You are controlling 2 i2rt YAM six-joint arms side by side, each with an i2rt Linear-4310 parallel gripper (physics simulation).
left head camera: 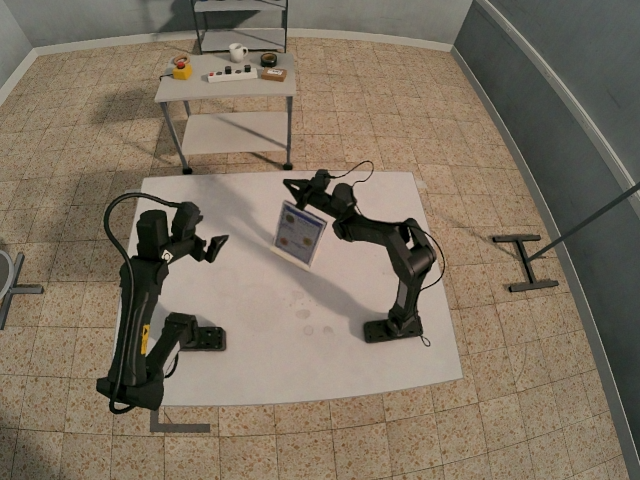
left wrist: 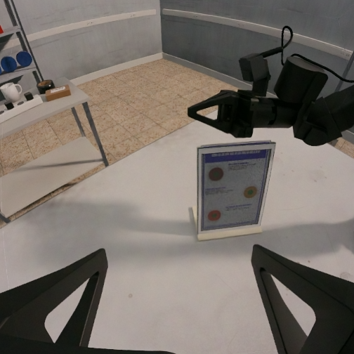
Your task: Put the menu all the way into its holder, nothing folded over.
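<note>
The menu (left head camera: 299, 233) (left wrist: 232, 192), a sheet with a blue header band and round pictures, stands inside the clear upright holder (left head camera: 290, 257) (left wrist: 230, 234) with a cream base. In the left wrist view the blue band lies just below the holder's top edge, and the visible face looks flat; the back is hidden. My right gripper (left head camera: 286, 182) (left wrist: 187, 111) is shut with nothing between its fingers, just above the holder's top edge; contact cannot be told. My left gripper (left head camera: 225, 239) (left wrist: 178, 255) is open and empty, left of the holder and apart from it.
Both arms are mounted on the white table (left head camera: 248, 372) (left wrist: 135, 280). Beyond it stands a grey workbench (left head camera: 168, 93) (left wrist: 79, 97) with a white mug (left head camera: 236, 53) (left wrist: 11, 92), a power strip (left head camera: 232, 76), a tape roll (left head camera: 268, 59) and a brown box (left head camera: 273, 74) (left wrist: 58, 93).
</note>
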